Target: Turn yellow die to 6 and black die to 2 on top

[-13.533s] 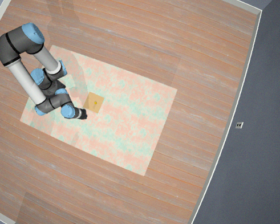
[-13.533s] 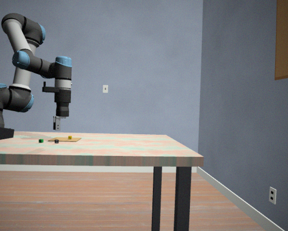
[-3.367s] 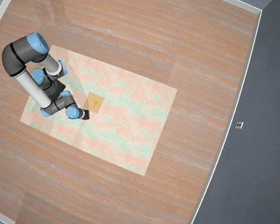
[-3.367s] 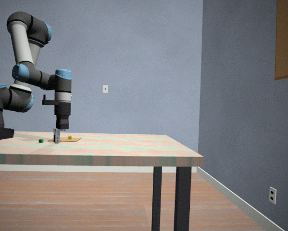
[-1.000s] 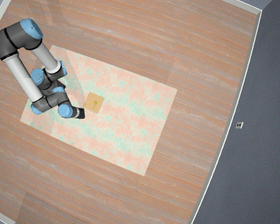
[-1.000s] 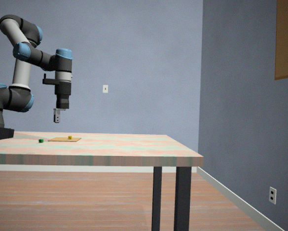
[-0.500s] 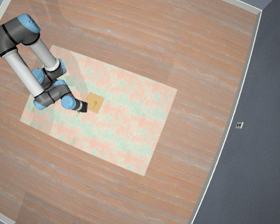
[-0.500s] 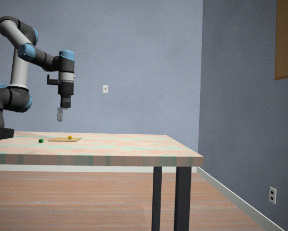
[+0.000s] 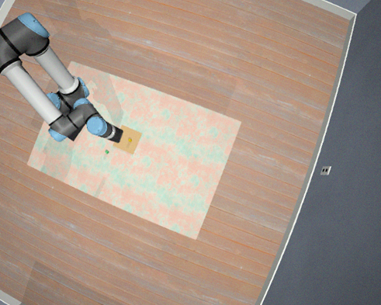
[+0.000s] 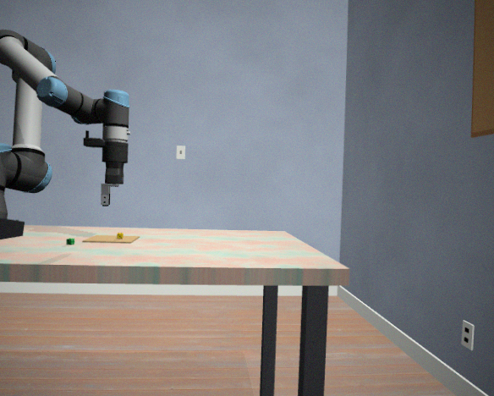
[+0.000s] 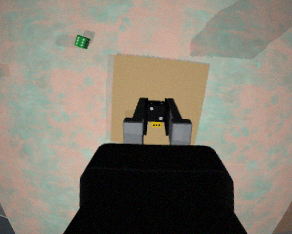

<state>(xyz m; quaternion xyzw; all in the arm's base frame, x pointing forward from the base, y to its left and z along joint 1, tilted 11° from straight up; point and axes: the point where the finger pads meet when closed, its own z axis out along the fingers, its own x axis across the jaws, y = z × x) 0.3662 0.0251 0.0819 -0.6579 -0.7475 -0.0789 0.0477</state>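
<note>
Right now the tan mat is 120 mm below my hand, 20 mm ahead of it and 10 mm to the left of it. Also, from my hand: yellow die 110 mm below, 40 mm ahead, 10 mm to the left; black die 10 mm below; green die 120 mm to the right, 120 mm below, 60 mm behind.
</note>
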